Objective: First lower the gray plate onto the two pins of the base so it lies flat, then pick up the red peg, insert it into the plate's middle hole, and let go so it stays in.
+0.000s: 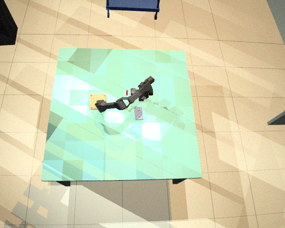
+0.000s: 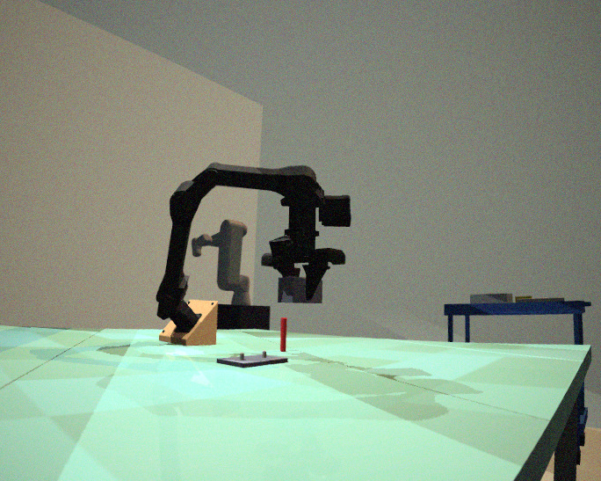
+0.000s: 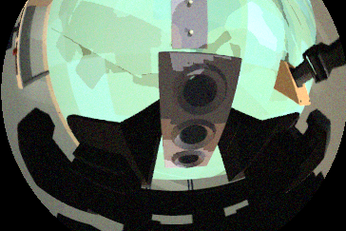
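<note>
Now: gripper tip 110 mm to the left of the base, 110 mm above it and 20 mm past it. Also, from my gripper tip: red peg (110 mm behind, 90 mm to the left, 80 mm below); then gray plate (30 mm above).
</note>
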